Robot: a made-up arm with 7 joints.
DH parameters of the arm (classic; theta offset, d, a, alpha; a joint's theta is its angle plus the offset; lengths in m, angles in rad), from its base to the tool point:
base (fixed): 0 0 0 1.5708
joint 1: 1.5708 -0.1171 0 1.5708
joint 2: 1.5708 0 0 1.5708
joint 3: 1.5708 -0.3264 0 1.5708
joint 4: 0 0 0 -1.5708
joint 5: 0 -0.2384 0 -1.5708
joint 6: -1.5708 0 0 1.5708
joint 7: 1.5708 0 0 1.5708
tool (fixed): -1.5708 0 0 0
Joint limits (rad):
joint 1: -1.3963..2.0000
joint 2: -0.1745..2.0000
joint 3: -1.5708..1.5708
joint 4: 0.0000..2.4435
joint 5: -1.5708..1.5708
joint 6: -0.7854..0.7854
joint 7: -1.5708..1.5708
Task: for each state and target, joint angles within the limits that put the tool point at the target. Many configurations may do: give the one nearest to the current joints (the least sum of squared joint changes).
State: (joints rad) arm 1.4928 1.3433 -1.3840 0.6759 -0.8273 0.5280 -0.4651
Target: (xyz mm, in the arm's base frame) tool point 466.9 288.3 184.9
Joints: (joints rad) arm 1.8701 0.6174 -1.3169 0.7090 -0.8273 0.5280 -0.4651
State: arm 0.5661 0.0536 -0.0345 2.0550 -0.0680 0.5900 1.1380
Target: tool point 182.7 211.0 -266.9
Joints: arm -0.1471 0.1738 0.2299 1.8975 -0.0680 0.5900 1.1380
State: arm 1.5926 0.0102 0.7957 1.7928 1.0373 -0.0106 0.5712
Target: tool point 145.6 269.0 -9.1
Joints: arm 1.1723 0.0427 1.2522 2.4414 1.0373 -0.0106 0.5712
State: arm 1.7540 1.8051 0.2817 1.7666 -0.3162 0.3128 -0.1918
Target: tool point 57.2 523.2 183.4
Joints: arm 1.3753 1.1952 0.5973 1.3211 -0.3162 0.3128 -0.1918
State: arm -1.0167 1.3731 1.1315 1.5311 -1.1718 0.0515 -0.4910
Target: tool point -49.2 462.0 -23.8
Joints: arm -1.1213 0.6954 1.5706 1.8402 -1.1718 0.0515 -0.4910
